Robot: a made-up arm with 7 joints.
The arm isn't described. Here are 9 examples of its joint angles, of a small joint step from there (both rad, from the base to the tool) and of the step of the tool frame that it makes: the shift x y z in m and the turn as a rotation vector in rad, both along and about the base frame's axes.
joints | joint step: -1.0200 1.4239 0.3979 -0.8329 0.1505 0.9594 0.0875 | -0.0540 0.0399 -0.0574 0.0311 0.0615 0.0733 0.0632
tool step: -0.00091 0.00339 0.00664 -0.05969 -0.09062 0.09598
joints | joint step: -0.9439 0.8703 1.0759 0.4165 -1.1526 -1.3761 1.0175 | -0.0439 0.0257 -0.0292 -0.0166 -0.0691 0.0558 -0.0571
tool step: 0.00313 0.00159 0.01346 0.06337 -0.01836 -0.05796
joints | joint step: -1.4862 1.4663 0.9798 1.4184 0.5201 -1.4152 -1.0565 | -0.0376 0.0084 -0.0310 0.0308 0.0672 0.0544 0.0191
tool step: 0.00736 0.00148 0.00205 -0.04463 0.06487 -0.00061
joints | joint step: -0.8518 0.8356 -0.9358 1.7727 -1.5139 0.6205 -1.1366 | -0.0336 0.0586 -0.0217 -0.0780 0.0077 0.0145 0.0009
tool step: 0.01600 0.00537 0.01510 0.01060 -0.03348 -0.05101
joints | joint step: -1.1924 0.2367 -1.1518 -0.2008 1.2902 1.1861 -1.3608 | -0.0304 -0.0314 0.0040 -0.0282 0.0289 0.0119 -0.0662
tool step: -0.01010 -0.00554 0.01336 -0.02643 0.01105 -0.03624
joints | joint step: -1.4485 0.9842 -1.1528 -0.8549 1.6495 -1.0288 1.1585 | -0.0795 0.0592 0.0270 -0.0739 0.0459 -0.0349 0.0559
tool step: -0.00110 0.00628 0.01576 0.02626 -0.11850 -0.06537
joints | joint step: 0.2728 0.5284 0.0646 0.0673 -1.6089 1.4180 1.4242 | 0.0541 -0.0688 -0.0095 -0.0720 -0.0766 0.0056 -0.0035
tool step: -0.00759 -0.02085 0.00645 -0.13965 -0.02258 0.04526
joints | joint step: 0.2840 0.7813 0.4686 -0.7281 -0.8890 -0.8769 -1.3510 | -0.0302 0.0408 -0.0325 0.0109 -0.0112 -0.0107 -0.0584
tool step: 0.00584 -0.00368 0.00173 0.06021 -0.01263 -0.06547
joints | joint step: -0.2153 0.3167 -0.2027 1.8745 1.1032 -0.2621 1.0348 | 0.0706 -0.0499 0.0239 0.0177 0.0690 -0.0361 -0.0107
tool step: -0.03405 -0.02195 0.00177 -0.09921 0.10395 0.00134
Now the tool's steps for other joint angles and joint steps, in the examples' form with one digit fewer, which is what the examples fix.
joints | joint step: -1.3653 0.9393 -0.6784 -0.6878 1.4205 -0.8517 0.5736 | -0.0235 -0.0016 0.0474 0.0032 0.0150 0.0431 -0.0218
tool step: 0.0006 -0.0003 0.0158 -0.0813 -0.0733 0.0300
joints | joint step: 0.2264 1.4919 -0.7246 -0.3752 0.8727 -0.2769 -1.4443 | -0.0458 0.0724 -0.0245 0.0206 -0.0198 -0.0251 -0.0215
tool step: 0.0074 0.0132 0.0058 0.0758 0.0210 -0.0359
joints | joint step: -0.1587 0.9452 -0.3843 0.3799 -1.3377 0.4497 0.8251 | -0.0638 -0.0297 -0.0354 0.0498 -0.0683 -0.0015 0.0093
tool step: 0.0109 -0.0084 -0.0029 -0.0581 -0.0069 0.0429
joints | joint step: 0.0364 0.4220 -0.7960 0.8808 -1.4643 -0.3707 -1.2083 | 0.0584 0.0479 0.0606 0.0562 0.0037 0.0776 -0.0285
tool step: -0.0291 0.0324 0.0023 0.0446 0.1153 0.0332
